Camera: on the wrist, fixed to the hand. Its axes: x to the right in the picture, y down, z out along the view.
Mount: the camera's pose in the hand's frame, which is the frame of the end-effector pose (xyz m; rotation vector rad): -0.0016 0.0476 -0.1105 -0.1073 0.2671 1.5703
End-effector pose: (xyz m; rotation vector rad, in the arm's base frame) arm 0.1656 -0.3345 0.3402 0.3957 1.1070 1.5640
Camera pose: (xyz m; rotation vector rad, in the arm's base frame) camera 0.0558 -0.3810 0.3236 -0.9944 -0.7120 -2.6185
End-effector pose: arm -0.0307 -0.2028 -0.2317 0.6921 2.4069 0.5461
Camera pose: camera -0.0813 -0.1908 -0.1232 -2.3786 -1.4406 -1.2797
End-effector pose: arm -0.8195 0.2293 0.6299 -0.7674 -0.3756 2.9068
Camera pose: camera -0.7652 0.2063 0.5250 0.8718 -0.1197 -1.5364
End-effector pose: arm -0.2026 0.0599 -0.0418 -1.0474 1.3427 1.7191
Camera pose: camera -0.2253 -0.0581 -0.0358 0.0361 -1.7435 -1.8262
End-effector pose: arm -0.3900 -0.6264 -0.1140 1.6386 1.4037 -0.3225
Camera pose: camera -0.3875 -0.5392 -0.0311 2.1990 -0.0238 0.8715
